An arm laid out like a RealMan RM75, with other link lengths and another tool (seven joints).
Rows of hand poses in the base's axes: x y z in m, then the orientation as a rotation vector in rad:
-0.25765, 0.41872, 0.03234, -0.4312, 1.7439, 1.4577
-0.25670, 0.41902, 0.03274, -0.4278, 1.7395, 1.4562
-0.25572, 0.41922, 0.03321, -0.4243, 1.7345, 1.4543
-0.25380, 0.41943, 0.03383, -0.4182, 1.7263, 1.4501
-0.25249, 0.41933, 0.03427, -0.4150, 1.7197, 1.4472
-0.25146, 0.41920, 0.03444, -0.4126, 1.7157, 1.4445
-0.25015, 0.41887, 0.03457, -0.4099, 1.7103, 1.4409
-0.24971, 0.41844, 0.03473, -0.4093, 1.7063, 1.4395
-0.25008, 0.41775, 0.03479, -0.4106, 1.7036, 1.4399
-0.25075, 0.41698, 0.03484, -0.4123, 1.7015, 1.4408
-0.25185, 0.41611, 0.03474, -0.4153, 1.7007, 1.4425
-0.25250, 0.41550, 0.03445, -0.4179, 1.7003, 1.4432
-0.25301, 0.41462, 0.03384, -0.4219, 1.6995, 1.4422
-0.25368, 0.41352, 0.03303, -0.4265, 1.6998, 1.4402
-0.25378, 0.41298, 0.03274, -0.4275, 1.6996, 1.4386
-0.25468, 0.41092, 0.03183, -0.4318, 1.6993, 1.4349
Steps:
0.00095, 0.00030, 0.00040, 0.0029, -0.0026, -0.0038
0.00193, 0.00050, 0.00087, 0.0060, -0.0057, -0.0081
0.00385, 0.00071, 0.00149, 0.0107, -0.0112, -0.0159
0.00516, 0.00061, 0.00193, 0.0141, -0.0160, -0.0209
0.00619, 0.00048, 0.00210, 0.0158, -0.0192, -0.0248
0.00750, 0.00015, 0.00223, 0.0181, -0.0237, -0.0296
0.00794, -0.00028, 0.00239, 0.0199, -0.0269, -0.0315
0.00757, -0.00097, 0.00245, 0.0211, -0.0291, -0.0310
0.00690, -0.00174, 0.00250, 0.0221, -0.0308, -0.0298
0.00580, -0.00261, 0.00240, 0.0223, -0.0317, -0.0270
0.00515, -0.00322, 0.00211, 0.0220, -0.0326, -0.0250
0.00464, -0.00410, 0.00150, 0.0206, -0.0351, -0.0233
0.00397, -0.00520, 0.00069, 0.0179, -0.0375, -0.0215
0.00387, -0.00574, 0.00040, 0.0169, -0.0387, -0.0218
0.00297, -0.00780, -0.00051, 0.0138, -0.0422, -0.0214

